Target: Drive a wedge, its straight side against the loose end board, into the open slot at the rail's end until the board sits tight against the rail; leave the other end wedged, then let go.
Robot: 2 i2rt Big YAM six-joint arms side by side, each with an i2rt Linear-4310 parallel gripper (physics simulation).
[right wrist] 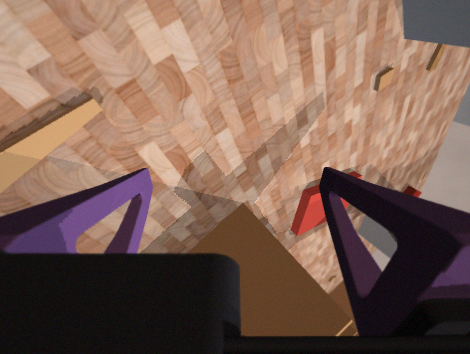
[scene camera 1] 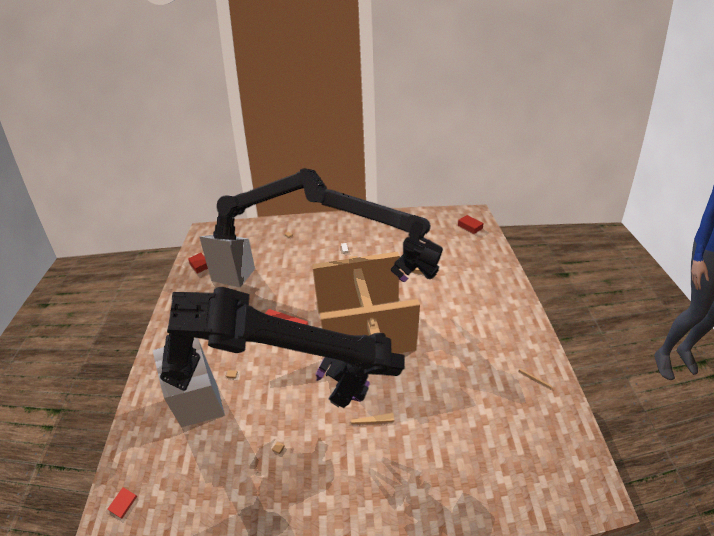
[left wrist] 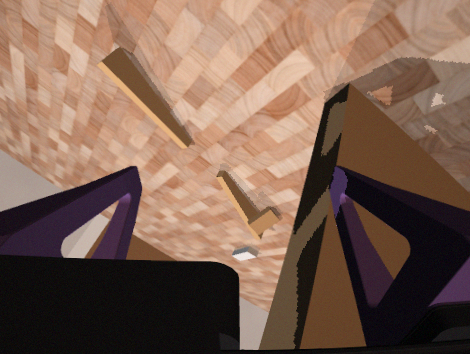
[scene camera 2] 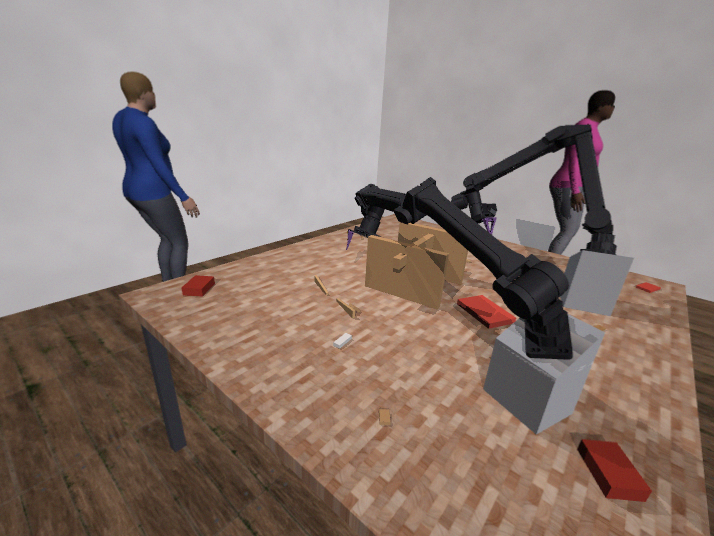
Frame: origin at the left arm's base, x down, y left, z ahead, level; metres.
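Seen in the pictures: left gripper, between the fingertips: (scene camera 1: 410, 271) (left wrist: 235, 176) (scene camera 2: 358, 254); right gripper, between the fingertips: (right wrist: 235, 177) (scene camera 1: 332, 388); left arm's base, origin of its link: (scene camera 1: 224, 237) (scene camera 2: 547, 335); right arm's base, origin of its link: (scene camera 1: 180, 367).
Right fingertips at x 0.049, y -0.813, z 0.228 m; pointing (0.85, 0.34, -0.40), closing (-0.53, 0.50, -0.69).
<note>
Pixels of each thing's middle, then the offset from my right fingertips to it.
- rail, middle of its body: (scene camera 1: 363, 295) (scene camera 2: 419, 248) dx -0.014, dy +0.326, dz +0.197 m
- loose wedge, middle of its body: (right wrist: 36, 151) (scene camera 1: 372, 418) dx +0.136, dy -0.046, dz +0.097 m
- red slab, middle of its body: (right wrist: 326, 202) (scene camera 1: 280, 326) (scene camera 2: 485, 310) dx +0.131, dy +0.426, dz -0.086 m
- white block, middle of its body: (left wrist: 244, 253) (scene camera 2: 342, 340) (scene camera 1: 344, 248) dx +0.135, dy +0.822, dz +0.270 m
- thin stick, middle of its body: (scene camera 1: 535, 378) dx +0.137, dy -0.108, dz +0.641 m
Two upright wooden boards (scene camera 1: 397, 330) (scene camera 2: 397, 291) stand parallel, joined by a rail (scene camera 1: 362, 288) whose ends poke through them. The slots and which board is loose are too small to tell. A loose wedge (scene camera 1: 371, 420) (right wrist: 55, 135) lies on the table near my right gripper. Two more wedge-like pieces (left wrist: 145, 100) (left wrist: 237, 197) lie beyond the far board. My left gripper (scene camera 1: 416, 275) (scene camera 2: 352, 246) (left wrist: 235, 176) is open and empty above the far board's right end. My right gripper (scene camera 1: 343, 383) (scene camera 2: 489, 226) (right wrist: 235, 177) is open and empty, in front of the near board and above the table.
A red slab (scene camera 1: 286, 317) (scene camera 2: 486, 311) lies left of the boards in scene camera 1. A white block (scene camera 1: 344, 248) (scene camera 2: 342, 340) lies behind them. Small wooden blocks (scene camera 1: 231, 374) (scene camera 1: 278, 447), a thin stick (scene camera 1: 536, 379) and red blocks (scene camera 1: 470, 223) (scene camera 1: 122, 502) lie farther out.
</note>
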